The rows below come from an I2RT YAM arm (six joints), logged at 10 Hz.
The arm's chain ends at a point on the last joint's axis. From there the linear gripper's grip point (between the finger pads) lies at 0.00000 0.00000 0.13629 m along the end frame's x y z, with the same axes.
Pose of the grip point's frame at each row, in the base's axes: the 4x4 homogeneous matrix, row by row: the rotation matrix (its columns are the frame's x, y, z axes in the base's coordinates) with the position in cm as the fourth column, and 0 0 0 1 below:
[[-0.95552, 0.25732, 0.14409, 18.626], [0.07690, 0.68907, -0.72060, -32.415], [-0.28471, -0.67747, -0.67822, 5.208], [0, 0, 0, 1]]
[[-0.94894, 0.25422, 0.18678, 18.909], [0.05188, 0.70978, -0.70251, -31.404], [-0.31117, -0.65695, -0.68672, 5.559], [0, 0, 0, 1]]
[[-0.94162, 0.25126, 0.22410, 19.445], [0.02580, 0.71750, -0.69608, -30.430], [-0.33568, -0.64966, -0.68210, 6.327], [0, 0, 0, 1]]
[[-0.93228, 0.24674, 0.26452, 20.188], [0.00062, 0.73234, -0.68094, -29.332], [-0.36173, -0.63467, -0.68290, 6.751], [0, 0, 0, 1]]
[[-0.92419, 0.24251, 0.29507, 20.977], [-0.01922, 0.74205, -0.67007, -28.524], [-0.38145, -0.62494, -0.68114, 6.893], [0, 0, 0, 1]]
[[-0.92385, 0.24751, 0.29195, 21.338], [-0.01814, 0.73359, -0.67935, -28.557], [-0.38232, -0.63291, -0.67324, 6.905], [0, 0, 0, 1]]
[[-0.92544, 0.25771, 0.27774, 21.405], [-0.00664, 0.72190, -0.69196, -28.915], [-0.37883, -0.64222, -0.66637, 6.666], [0, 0, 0, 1]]
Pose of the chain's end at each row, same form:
[[-0.95552, 0.25732, 0.14409, 16.662], [0.07690, 0.68907, -0.72060, -22.594], [-0.28471, -0.67747, -0.67822, 14.451], [0, 0, 0, 1]]
[[-0.94894, 0.25422, 0.18678, 16.363], [0.05188, 0.70978, -0.70251, -21.829], [-0.31117, -0.65695, -0.68672, 14.918], [0, 0, 0, 1]]
[[-0.94162, 0.25126, 0.22410, 16.391], [0.02580, 0.71750, -0.69608, -20.943], [-0.33568, -0.64966, -0.68210, 15.623], [0, 0, 0, 1]]
[[-0.93228, 0.24674, 0.26452, 16.583], [0.00062, 0.73234, -0.68094, -20.051], [-0.36173, -0.63467, -0.68290, 16.058], [0, 0, 0, 1]]
[[-0.92419, 0.24251, 0.29507, 16.955], [-0.01922, 0.74205, -0.67007, -19.392], [-0.38145, -0.62494, -0.68114, 16.176], [0, 0, 0, 1]]
[[-0.92385, 0.24751, 0.29195, 17.359], [-0.01814, 0.73359, -0.67935, -19.298], [-0.38232, -0.63291, -0.67324, 16.081], [0, 0, 0, 1]]
[[-0.92544, 0.25771, 0.27774, 17.620], [-0.00664, 0.72190, -0.69196, -19.484], [-0.37883, -0.64222, -0.66637, 15.748], [0, 0, 0, 1]]

